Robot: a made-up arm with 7 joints.
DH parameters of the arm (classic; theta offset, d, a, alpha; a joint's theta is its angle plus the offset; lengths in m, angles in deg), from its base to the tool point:
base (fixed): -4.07 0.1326 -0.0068 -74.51
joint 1: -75.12 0.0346 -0.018 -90
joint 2: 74 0.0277 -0.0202 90
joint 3: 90 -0.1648 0.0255 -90
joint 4: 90 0.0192 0.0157 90
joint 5: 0 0.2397 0.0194 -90
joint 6: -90 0.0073 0.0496 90
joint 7: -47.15 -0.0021 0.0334 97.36
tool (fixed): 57.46 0.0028 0 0
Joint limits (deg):
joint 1: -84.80..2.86
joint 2: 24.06..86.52
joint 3: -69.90..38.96
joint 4: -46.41..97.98
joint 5: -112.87..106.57
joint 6: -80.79..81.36
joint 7: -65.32..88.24
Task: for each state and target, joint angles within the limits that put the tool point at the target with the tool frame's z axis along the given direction. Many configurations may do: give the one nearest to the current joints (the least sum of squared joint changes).
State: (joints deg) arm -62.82 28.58 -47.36 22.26 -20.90 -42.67 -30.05
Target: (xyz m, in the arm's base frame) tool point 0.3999 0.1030 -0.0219 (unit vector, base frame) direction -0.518 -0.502 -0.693
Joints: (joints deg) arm -43.39 31.53 -20.23 44.35 -33.39 -62.57 -4.51
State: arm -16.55 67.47 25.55 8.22 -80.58 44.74 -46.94
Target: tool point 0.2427 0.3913 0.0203 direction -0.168 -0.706 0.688
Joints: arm -7.41 70.78 22.18 43.04 -69.74 51.82 -17.97
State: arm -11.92 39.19 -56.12 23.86 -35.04 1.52 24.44
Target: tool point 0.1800 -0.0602 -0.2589 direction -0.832 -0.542 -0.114
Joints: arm -14.27 29.07 -62.56 17.02 -19.71 -1.89 52.33
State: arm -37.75 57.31 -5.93 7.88 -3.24 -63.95 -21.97
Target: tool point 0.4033 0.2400 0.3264 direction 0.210 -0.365 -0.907
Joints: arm -82.85 55.41 -2.05 47.50 14.29 -17.35 20.25
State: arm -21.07 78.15 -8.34 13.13 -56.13 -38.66 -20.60
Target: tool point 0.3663 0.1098 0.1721 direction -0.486 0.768 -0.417
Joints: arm -49.50 74.00 -23.81 4.84 -27.55 -35.19 -51.85
